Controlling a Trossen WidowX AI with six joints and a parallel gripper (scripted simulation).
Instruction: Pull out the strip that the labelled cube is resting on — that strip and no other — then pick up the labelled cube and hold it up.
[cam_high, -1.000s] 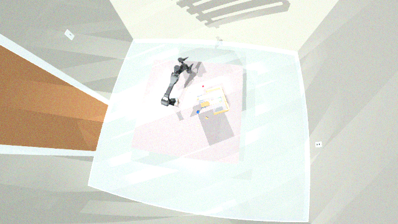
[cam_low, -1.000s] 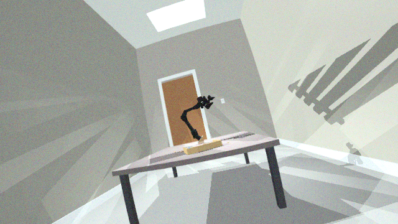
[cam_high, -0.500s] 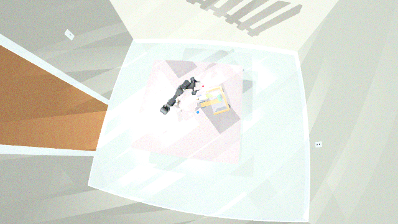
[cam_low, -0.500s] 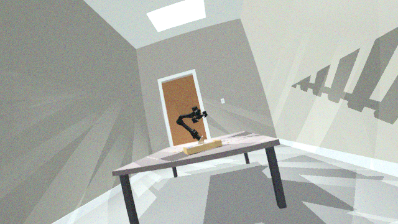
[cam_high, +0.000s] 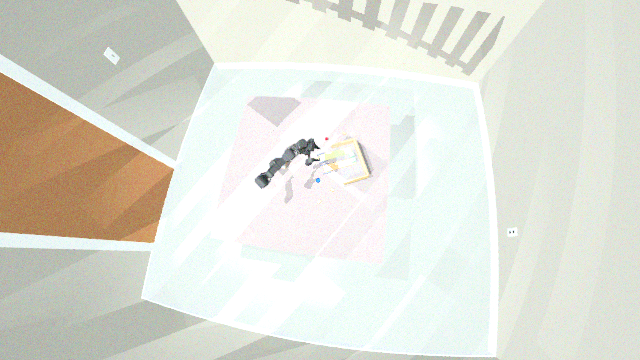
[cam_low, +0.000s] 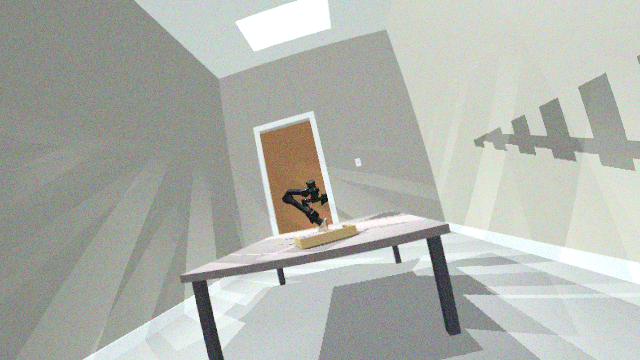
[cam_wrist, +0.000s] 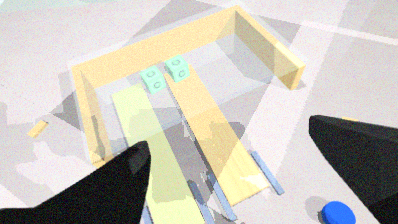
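Right now the small blue thing is 20 cm below my gripper tip, 13 cm to the right of it and 2 cm behind it. The rest, counted from my gripper tip: small red thing 23 cm to the left, 19 cm below, 2 cm ahead.
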